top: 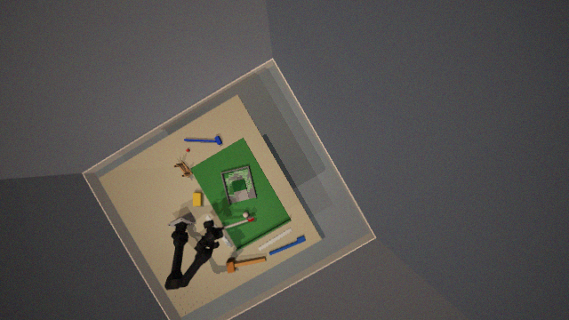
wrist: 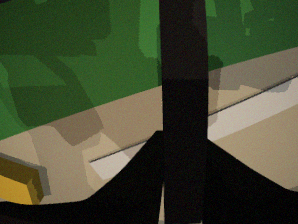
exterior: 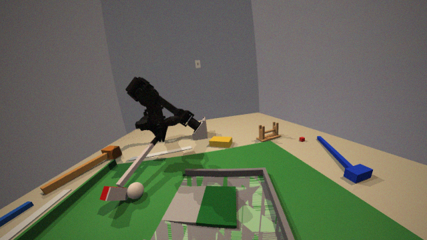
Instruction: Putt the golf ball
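My gripper tip is now 130 mm short of the red putter, 10 mm to the left of it and 10 mm above it. From my gripper tip the other things lie so: yellow block: 250 mm to the left, 90 mm behind, 60 mm below; then white golf ball: 220 mm ahead, 50 mm below, 10 mm to the left; then green mat: 230 mm ahead, 160 mm to the left, 80 mm below.
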